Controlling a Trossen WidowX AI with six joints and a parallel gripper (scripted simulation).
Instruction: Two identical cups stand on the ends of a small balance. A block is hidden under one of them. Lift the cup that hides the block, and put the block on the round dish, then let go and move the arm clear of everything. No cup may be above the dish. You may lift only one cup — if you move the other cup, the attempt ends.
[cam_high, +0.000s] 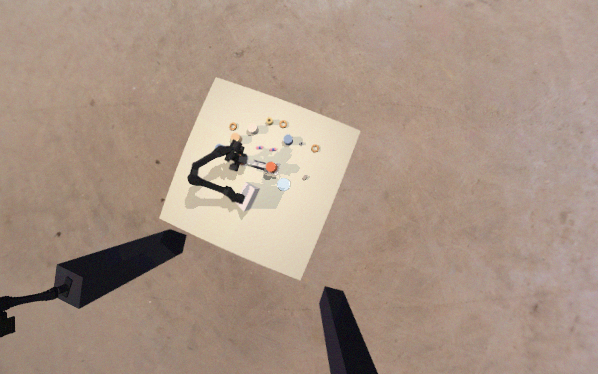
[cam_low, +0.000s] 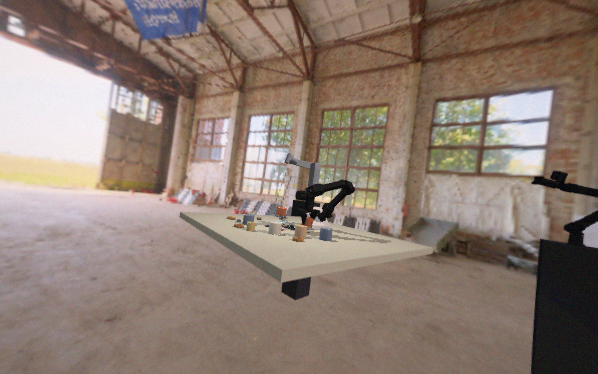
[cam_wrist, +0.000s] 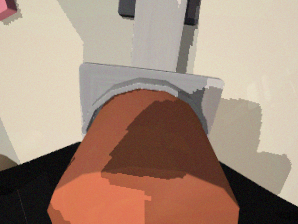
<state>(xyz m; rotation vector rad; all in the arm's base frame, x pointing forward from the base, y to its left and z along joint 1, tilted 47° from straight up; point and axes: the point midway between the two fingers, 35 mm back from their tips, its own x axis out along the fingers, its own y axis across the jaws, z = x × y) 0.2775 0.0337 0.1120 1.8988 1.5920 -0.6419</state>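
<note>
Now: gripper tip 1 cm short of the small balance, 13 cm to the left of it and 2 cm above it. From my gripper tip the other things lie so: grey block: 1 cm below; white cup: 26 cm ahead, 2 cm below; tan mug: 17 cm ahead, 8 cm to the left, 2 cm below.
</note>
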